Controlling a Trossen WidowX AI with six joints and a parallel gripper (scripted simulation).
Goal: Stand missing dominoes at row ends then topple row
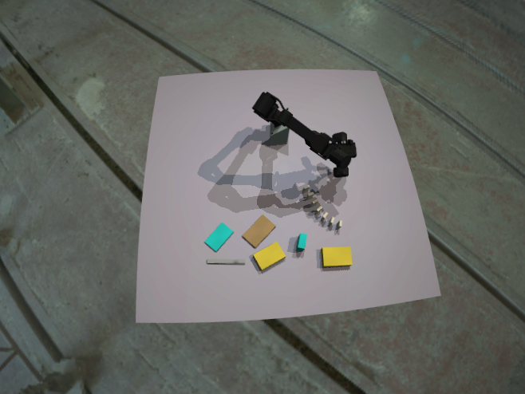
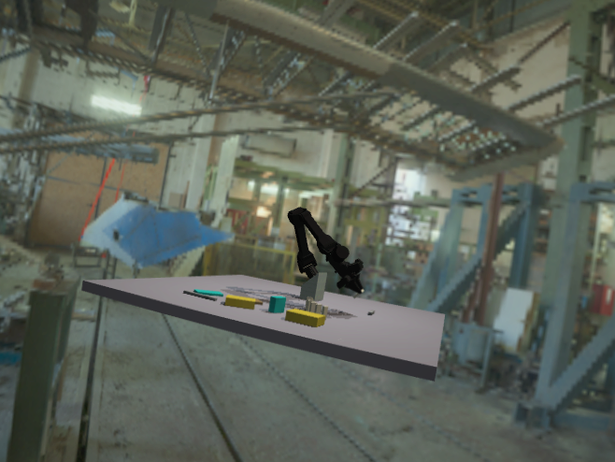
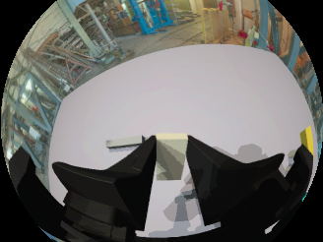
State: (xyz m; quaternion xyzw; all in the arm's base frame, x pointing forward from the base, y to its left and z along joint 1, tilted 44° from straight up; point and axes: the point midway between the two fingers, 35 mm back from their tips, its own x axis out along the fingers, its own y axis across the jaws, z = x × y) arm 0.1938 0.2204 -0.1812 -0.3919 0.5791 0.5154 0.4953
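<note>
Right now the short grey bar is 12 cm behind my gripper tip, 10 cm below it and 2 cm to the left of it. From my gripper tip the other things lie so: teal slab: 55 cm to the right, 35 cm ahead, 10 cm below; brown block: 39 cm to the right, 31 cm ahead, 10 cm below; teal block: 36 cm ahead, 21 cm to the right, 7 cm below.
</note>
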